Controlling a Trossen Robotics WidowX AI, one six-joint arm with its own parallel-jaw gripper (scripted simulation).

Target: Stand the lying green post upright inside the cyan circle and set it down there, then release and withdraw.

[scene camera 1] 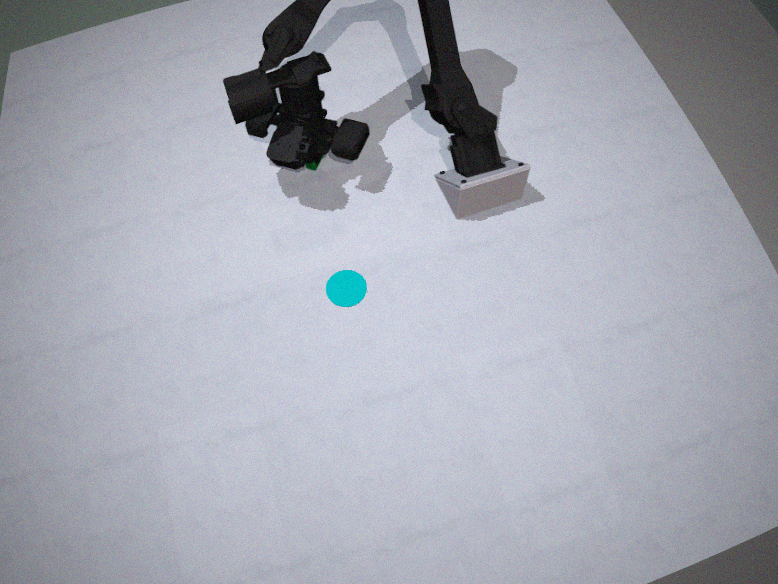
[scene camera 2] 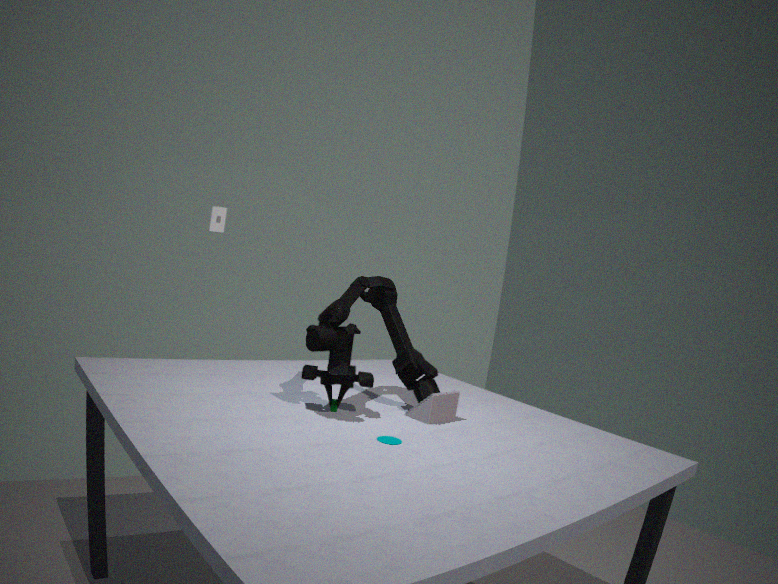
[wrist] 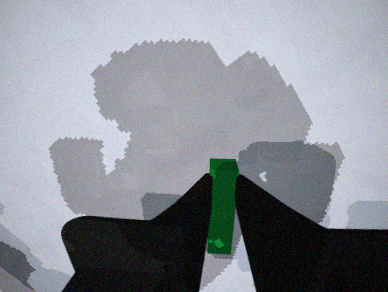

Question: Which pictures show my gripper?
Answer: Scene camera 1, scene camera 2 and the wrist view: all of them.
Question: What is my gripper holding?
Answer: A green post.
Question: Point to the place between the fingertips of my gripper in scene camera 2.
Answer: At 333,407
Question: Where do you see a cyan circle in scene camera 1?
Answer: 346,288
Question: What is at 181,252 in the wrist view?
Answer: My gripper.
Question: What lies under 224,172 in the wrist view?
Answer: A green post.
